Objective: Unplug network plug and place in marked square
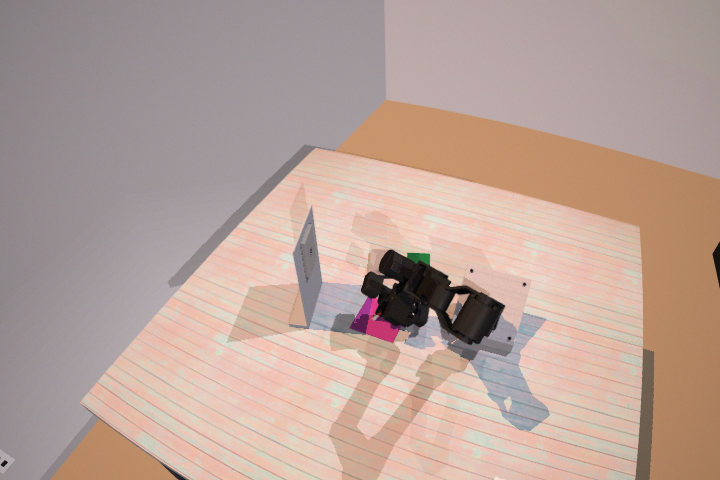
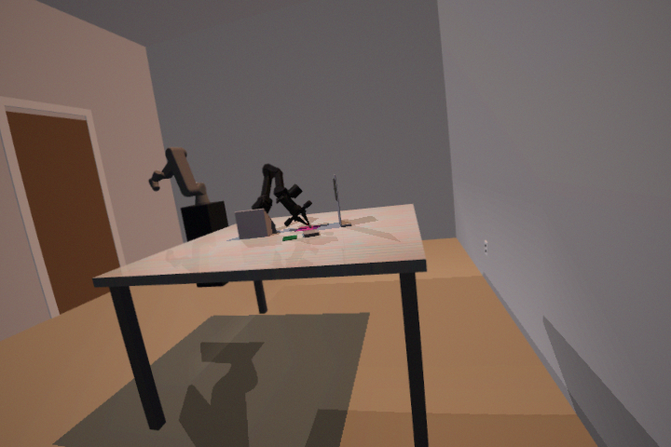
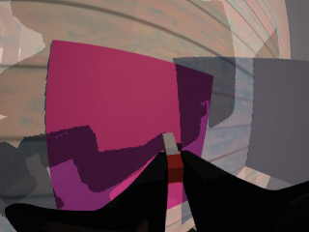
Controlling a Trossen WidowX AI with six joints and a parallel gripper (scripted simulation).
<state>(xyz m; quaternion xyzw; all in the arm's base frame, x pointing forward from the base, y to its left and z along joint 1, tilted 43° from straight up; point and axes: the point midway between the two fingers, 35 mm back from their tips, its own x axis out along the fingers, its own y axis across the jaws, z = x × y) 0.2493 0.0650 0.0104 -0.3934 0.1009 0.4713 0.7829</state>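
Now: the red network plug right at my gripper tip. Also, from my gripper tip: magenta marked square 1 cm behind, 2 cm below; grey upright panel 18 cm ahead, 2 cm to the left, 10 cm above; green patch 3 cm behind, 23 cm to the right, 2 cm below.
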